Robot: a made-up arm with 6 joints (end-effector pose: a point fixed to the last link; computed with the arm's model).
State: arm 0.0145 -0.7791 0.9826 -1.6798 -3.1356 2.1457
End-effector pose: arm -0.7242 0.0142 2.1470 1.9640 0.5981 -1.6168
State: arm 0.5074 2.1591 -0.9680 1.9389 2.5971 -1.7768
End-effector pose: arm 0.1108 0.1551 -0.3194 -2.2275 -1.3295 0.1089
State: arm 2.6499 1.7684 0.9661 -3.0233 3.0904 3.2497
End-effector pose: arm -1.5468 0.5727 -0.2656 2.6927 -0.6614 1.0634
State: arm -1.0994 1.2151 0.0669 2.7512 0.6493 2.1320
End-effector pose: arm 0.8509 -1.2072 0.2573 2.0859 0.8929 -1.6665
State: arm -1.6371 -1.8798 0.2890 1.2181 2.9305 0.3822
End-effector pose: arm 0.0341 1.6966 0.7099 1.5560 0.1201 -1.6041
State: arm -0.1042 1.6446 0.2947 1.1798 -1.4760 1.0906
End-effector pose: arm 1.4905 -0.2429 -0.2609 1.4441 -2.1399 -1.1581
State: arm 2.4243 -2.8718 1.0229 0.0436 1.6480 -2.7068
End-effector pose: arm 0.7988 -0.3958 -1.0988 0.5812 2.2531 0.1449
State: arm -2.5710 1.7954 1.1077 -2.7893 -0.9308 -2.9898
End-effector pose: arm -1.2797 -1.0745 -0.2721 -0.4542 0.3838 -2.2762
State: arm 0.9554 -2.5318 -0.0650 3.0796 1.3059 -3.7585
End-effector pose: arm -0.9154 -0.9024 0.0766 1.0419 -0.7895 1.2419
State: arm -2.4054 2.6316 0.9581 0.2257 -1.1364 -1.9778
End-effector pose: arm -0.5380 -0.1889 -1.2346 -1.2413 -0.2928 1.0256
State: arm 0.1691 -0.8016 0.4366 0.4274 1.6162 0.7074
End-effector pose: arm -0.6077 -0.3133 2.0883 -0.4929 -2.8003 -0.8701
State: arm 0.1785 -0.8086 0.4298 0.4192 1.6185 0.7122
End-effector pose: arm -0.6086 -0.3205 2.0821 -0.4676 -2.7993 -0.8773
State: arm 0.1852 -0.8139 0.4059 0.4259 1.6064 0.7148
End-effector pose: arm -0.5980 -0.3223 2.0750 -0.4793 -2.7735 -0.8632
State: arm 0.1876 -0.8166 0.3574 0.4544 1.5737 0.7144
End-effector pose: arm -0.5710 -0.3160 2.0660 -0.5438 -2.7117 -0.8184
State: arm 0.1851 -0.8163 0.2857 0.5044 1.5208 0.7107
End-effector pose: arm -0.5286 -0.3012 2.0539 -0.6557 -2.6122 -0.7437
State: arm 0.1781 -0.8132 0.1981 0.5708 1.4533 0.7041
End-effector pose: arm -0.4753 -0.2796 2.0374 -0.7962 -2.4814 -0.6478
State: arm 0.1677 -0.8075 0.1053 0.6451 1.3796 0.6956
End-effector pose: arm -0.4176 -0.2547 2.0168 -0.9423 -2.3323 -0.5439
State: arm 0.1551 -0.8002 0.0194 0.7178 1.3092 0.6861
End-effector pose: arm -0.3634 -0.2299 1.9944 -1.0746 -2.1843 -0.4463
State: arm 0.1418 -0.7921 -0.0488 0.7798 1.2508 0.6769
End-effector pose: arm -0.3191 -0.2086 1.9745 -1.1801 -2.0572 -0.3672
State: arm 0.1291 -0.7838 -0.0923 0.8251 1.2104 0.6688
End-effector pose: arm -0.2882 -0.1927 1.9619 -1.2538 -1.9661 -0.3136
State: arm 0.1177 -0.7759 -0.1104 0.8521 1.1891 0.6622
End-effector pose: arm -0.2711 -0.1826 1.9584 -1.2977 -1.9153 -0.2858
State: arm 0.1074 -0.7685 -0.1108 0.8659 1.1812 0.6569
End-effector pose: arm -0.2638 -0.1764 1.9619 -1.3220 -1.8937 -0.2761
